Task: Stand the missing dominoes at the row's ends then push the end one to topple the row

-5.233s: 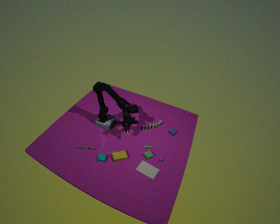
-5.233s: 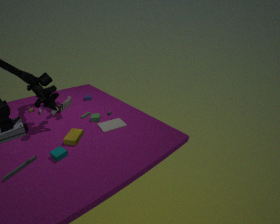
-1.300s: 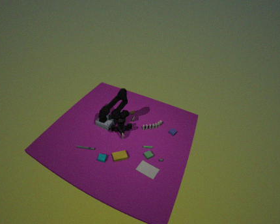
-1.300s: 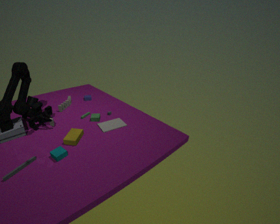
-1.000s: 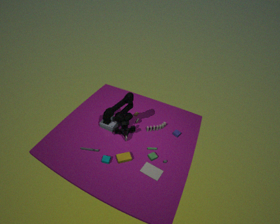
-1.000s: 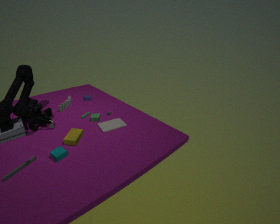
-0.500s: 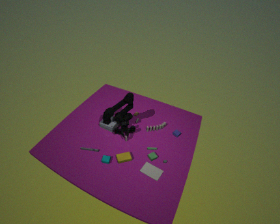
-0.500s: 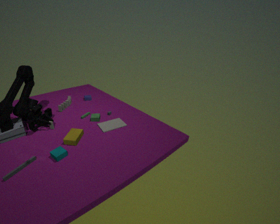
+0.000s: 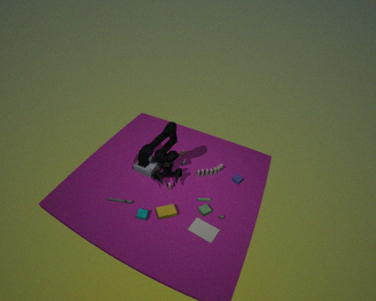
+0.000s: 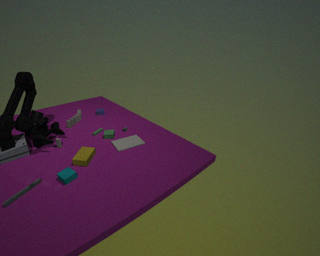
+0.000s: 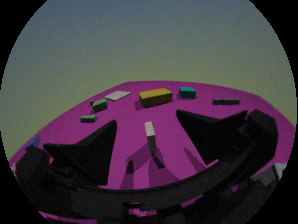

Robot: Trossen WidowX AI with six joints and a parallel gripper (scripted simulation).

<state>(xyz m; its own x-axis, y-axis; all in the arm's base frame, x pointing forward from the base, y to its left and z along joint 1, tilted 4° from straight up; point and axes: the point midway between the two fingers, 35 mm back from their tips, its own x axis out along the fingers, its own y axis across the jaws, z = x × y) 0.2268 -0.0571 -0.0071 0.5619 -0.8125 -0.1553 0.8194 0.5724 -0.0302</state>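
Right now the brown piece is 7 cm behind my gripper tip, 38 cm to the left of it and 5 cm below it. Also, from my gripper tip: yellow block (6 cm ahead, 18 cm to the right, 4 cm below); teal block (5 cm behind, 26 cm to the right, 5 cm below); green stick (24 cm ahead, 2 cm to the left, 5 cm below).
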